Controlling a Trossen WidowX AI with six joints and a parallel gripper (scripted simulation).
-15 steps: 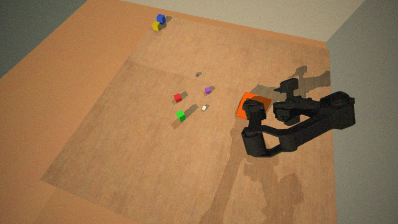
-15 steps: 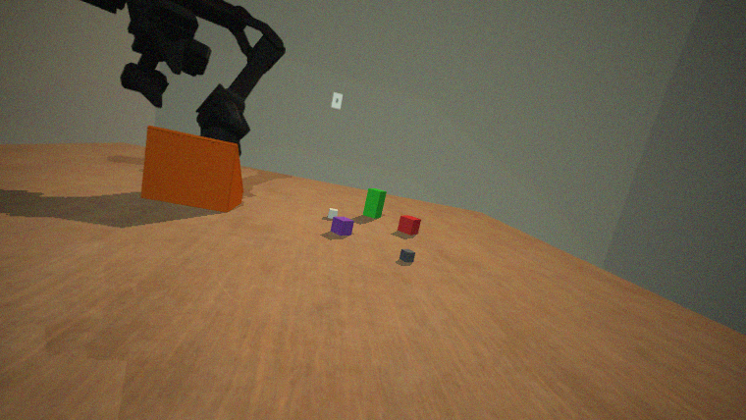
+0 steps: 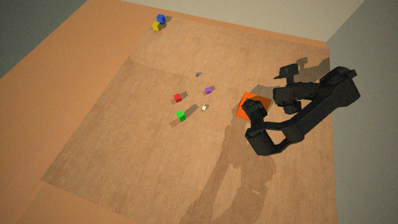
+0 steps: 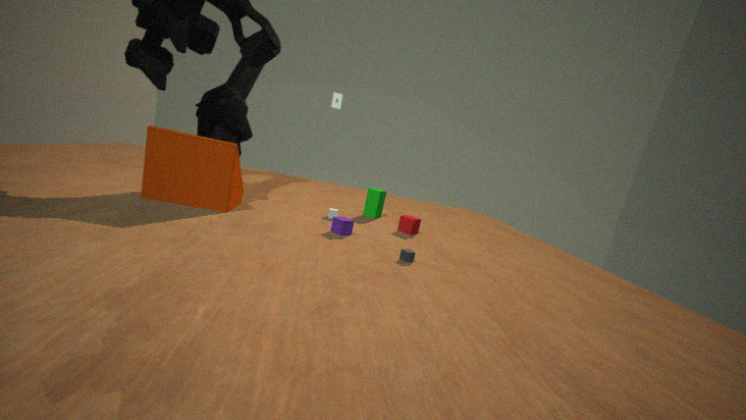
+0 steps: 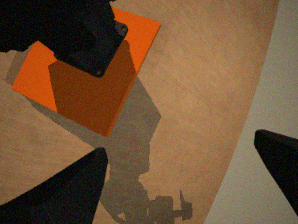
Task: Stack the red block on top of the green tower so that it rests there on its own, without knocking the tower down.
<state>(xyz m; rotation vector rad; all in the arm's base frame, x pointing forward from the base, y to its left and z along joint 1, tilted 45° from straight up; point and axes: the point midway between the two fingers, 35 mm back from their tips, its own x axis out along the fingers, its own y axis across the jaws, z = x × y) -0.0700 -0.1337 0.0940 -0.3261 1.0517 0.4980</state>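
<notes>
My gripper tip is now 450 mm short of the red block, 190 mm above it and 110 mm to the right of it. Also, from my gripper tip: purple cube (310 mm ahead, 190 mm below); then small dark cube (410 mm ahead, 200 mm below, 90 mm to the right); then small white cube (290 mm ahead, 200 mm below, 110 mm to the left).
</notes>
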